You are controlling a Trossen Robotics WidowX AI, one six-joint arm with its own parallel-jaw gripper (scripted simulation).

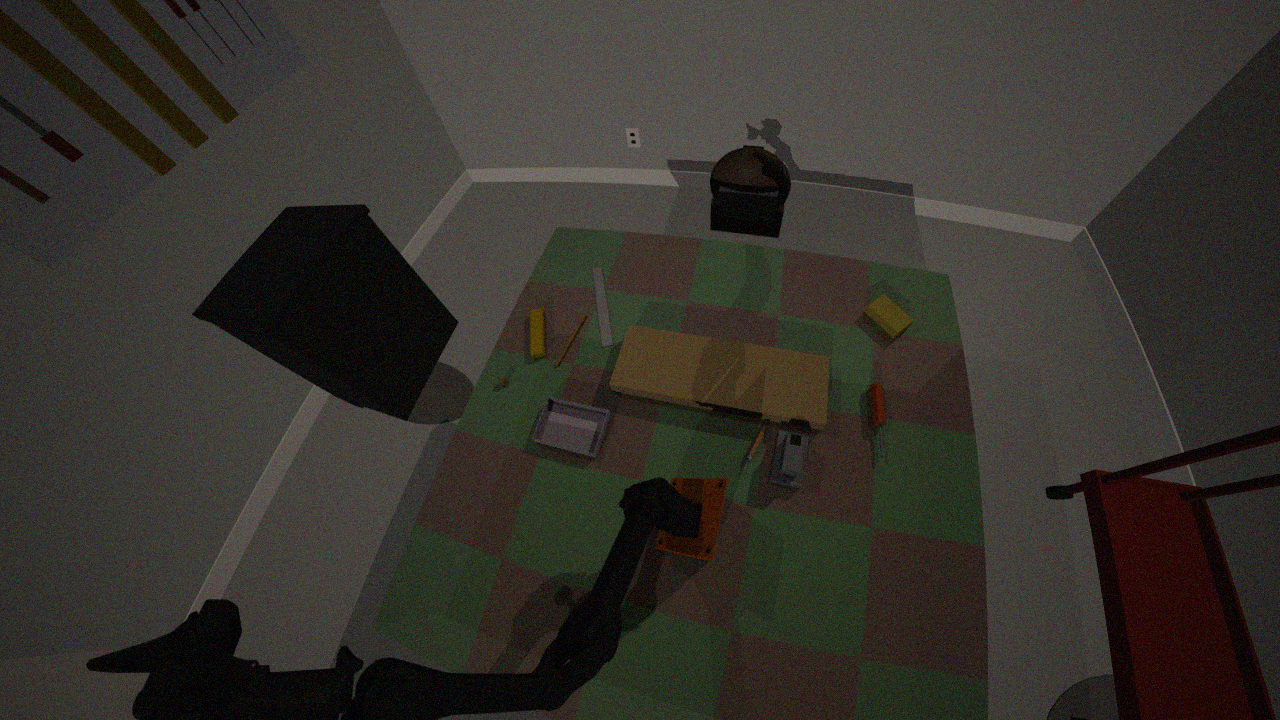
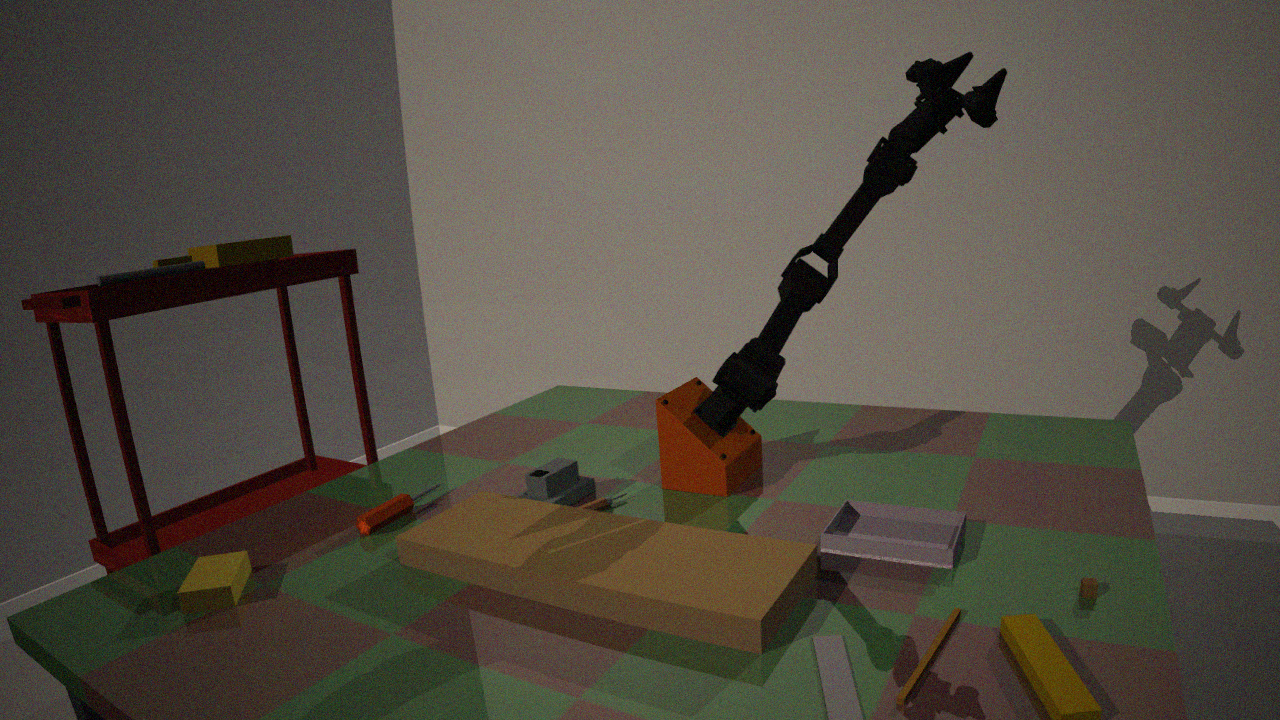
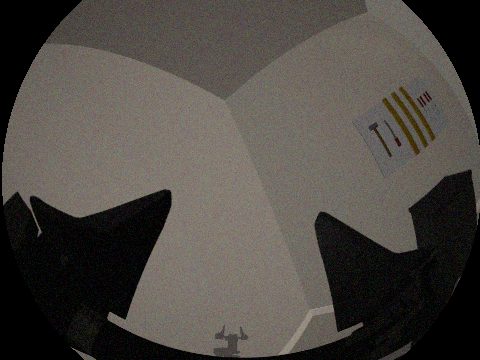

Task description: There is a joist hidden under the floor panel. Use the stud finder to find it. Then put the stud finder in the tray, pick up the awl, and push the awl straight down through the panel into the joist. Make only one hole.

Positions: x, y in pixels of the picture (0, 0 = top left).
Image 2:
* gripper: 988, 61
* orange-handled screwdriver: 380, 516
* yellow block: 215, 582
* grey tray: 903, 534
